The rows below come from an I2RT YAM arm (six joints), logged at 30 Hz.
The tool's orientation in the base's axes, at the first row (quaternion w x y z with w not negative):
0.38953 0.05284 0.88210 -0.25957
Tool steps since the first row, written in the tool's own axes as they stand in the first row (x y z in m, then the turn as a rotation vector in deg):
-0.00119 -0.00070 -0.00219 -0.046 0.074 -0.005
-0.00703 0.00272 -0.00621 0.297 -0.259 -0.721
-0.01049 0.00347 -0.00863 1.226 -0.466 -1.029
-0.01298 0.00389 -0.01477 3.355 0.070 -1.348
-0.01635 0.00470 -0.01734 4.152 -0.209 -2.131
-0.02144 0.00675 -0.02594 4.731 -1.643 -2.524
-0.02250 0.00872 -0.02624 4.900 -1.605 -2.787
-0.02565 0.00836 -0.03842 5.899 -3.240 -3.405
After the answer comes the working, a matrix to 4 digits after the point.
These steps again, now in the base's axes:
-0.00083 0.00062 0.00237 0.050 0.071 0.005
0.00156 0.00620 0.00738 -0.757 0.105 0.301
0.00258 0.00843 0.01090 -1.664 -0.021 -0.104
0.00037 0.01213 0.01595 -3.187 0.367 -1.670
0.00125 0.01448 0.01947 -4.337 0.431 -1.683
-0.00031 0.02109 0.02708 -5.420 -0.668 -1.278
0.00081 0.02305 0.02719 -5.699 -0.523 -1.267
-0.00516 0.02916 0.03643 -7.280 -1.729 -0.952

The tool's axes in the first row as the columns of a matrix, in the base's axes (rounded; the answer above uses it unrounded):
-0.6909 0.2954 0.6598
-0.1090 0.8597 -0.4991
-0.7146 -0.4168 -0.5618

